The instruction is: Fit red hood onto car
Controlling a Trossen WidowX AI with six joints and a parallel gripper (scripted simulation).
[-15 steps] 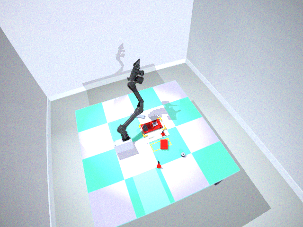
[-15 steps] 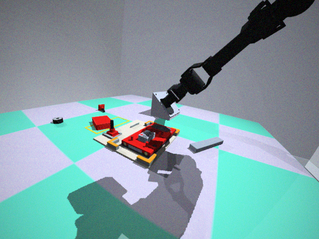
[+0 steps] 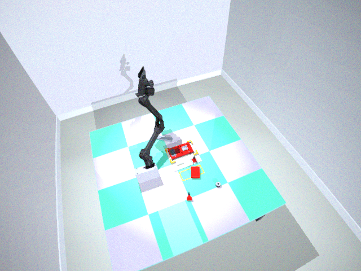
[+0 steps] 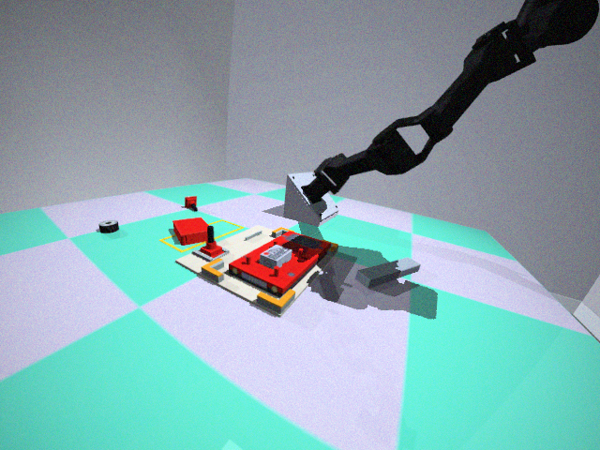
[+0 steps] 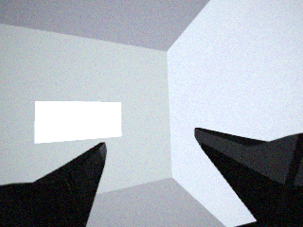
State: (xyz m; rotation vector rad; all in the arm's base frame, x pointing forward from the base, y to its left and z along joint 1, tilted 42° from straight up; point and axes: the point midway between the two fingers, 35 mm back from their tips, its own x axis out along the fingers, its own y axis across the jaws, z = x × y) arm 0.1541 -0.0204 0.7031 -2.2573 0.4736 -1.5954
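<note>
The red hood is 64 cm below my gripper tip, 60 cm to the right of it and 17 cm ahead of it. Also, from my gripper tip: grey engine block 63 cm below, 35 cm to the right, 17 cm ahead; cream jig plate 64 cm below, 39 cm to the right, 14 cm ahead; grey bar 64 cm below, 17 cm to the right, 3 cm ahead.
</note>
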